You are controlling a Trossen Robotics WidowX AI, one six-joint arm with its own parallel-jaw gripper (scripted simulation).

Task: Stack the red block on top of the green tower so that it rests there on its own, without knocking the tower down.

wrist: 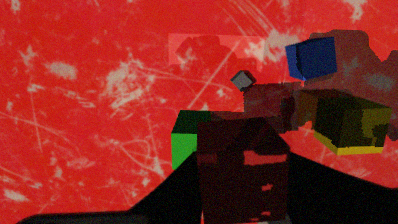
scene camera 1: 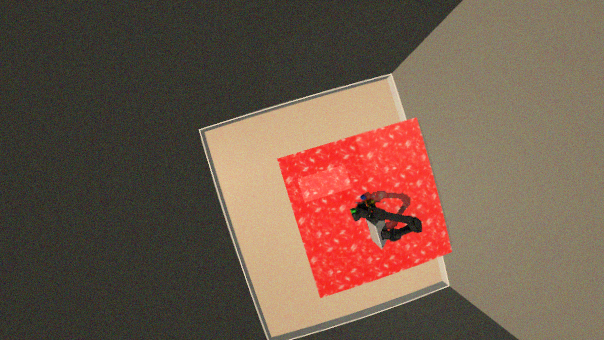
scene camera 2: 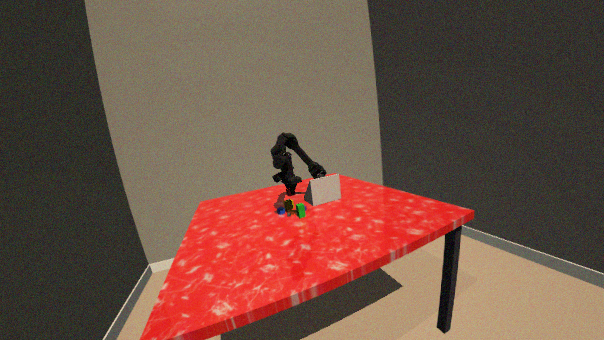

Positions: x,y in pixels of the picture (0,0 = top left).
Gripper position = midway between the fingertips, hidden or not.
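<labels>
Red block held by my gripper [wrist: 233,156].
</labels>
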